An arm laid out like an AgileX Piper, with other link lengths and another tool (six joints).
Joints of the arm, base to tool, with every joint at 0 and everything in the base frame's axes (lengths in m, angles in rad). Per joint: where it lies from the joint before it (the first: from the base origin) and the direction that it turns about. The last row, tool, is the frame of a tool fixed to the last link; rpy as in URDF.
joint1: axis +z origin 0 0 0.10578
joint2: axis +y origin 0 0 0
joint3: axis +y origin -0.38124 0 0.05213
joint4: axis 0.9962 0 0.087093 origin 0.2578 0 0.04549
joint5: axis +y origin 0 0 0
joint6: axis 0.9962 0 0.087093 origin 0.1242 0 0.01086
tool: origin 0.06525 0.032 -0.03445 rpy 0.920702 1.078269 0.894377
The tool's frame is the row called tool.
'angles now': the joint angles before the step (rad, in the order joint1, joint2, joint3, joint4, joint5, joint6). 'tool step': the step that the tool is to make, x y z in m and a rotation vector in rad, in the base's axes. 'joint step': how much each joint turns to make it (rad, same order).
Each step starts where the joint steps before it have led.
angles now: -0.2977 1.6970 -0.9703 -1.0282 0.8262 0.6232
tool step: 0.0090 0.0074 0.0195 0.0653 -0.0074 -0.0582
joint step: 0.0001 0.0000 -0.1125 0.1653 0.0836 -0.1222
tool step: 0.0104 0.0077 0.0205 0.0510 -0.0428 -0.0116
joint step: 0.0000 -0.0151 -0.0833 0.1083 0.0371 -0.0808
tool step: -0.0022 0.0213 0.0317 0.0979 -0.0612 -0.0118
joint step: 0.0000 -0.0596 -0.0752 0.1675 0.0645 -0.1053
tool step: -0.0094 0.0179 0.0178 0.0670 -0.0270 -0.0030
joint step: 0.0037 -0.0484 -0.0232 0.0972 0.0500 -0.0508
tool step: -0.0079 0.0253 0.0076 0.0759 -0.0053 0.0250
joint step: 0.0247 -0.0359 0.0002 0.0920 0.0401 -0.0409
